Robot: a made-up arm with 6 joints. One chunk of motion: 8 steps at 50 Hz.
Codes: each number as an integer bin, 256 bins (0 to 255) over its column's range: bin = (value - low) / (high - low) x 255, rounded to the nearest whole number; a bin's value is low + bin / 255 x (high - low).
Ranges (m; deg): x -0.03..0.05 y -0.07..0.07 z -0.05..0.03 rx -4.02..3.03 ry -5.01..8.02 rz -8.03..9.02
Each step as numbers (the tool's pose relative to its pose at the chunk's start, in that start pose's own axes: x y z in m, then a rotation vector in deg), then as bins.
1 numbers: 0.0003 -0.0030 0.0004 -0.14 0.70 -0.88
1 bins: 97 122 161 140 112 107
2 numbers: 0.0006 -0.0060 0.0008 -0.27 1.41 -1.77
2 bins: 98 117 162 136 126 94
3 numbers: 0.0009 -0.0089 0.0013 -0.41 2.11 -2.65
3 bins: 98 111 164 131 139 80
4 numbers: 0.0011 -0.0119 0.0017 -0.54 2.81 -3.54
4 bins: 99 106 165 126 153 67
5 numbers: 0.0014 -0.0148 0.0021 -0.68 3.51 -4.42
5 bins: 100 101 166 121 167 54
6 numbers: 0.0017 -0.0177 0.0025 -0.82 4.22 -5.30
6 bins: 101 95 167 116 181 41
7 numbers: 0.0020 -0.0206 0.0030 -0.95 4.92 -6.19
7 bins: 102 90 169 111 194 28
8 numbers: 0.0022 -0.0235 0.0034 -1.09 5.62 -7.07
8 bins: 103 85 170 106 208 14
